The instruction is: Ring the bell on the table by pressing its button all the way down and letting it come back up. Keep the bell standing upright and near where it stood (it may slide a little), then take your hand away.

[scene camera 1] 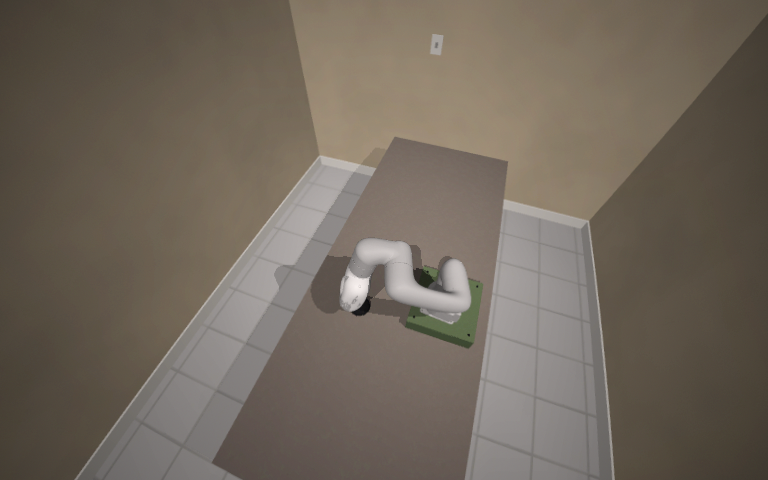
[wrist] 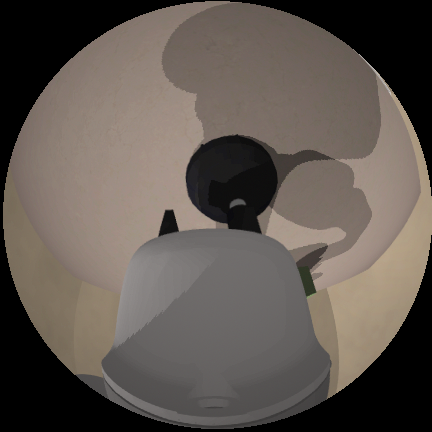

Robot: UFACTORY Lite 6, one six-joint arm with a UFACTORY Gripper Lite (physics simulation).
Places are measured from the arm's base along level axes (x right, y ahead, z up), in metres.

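Pixels of known places: end effector, tool point: (wrist: 209, 233).
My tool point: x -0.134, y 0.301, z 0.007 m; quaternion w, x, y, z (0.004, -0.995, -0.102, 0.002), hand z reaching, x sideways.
Note:
Behind a point stands the place of what it marks.
The black bell (scene camera 1: 361, 307) @(x -0.127, y 0.278, z -0.034 m) (wrist: 222, 167) @(x -0.128, y 0.318, z -0.038 m) stands on the table, partly hidden by the arm's white hand in the scene view. In the wrist view its dark round dome lies ahead of the hand, with a small grey stem (wrist: 237, 202) @(x -0.114, y 0.298, z -0.026 m) at its near side. The black button (wrist: 234, 219) @(x -0.118, y 0.299, z -0.008 m) overlaps the right finger in that view, so contact and how far it is pressed cannot be told. My gripper (wrist: 209, 212) @(x -0.134, y 0.301, z 0.007 m) is open, its two black fingers apart with nothing held between them. The fingertips are hidden under the hand in the scene view.
The brown table (scene camera 1: 362, 384) @(x -0.370, y 0.156, z -0.075 m) runs lengthwise through the scene view. The arm's base stands on a green block (scene camera 1: 444, 332) @(x -0.102, y -0.049, z -0.001 m) (wrist: 307, 281) @(x 0.116, y 0.112, z -0.032 m) to the right of the bell. The table's left edge is beyond the hand. Arm shadows fall across the bell and table.

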